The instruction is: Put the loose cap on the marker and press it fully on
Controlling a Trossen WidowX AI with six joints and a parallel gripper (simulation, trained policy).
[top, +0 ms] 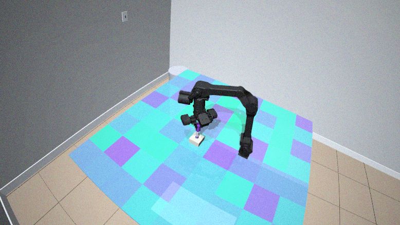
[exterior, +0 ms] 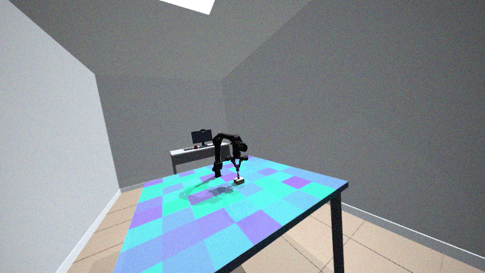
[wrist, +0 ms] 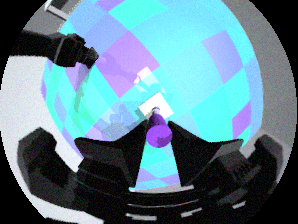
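The purple cap lies 10 mm ahead of my gripper tip. From my gripper tip the other things lie so: pale holder block (10 mm ahead, 10 mm to the right, 110 mm below).
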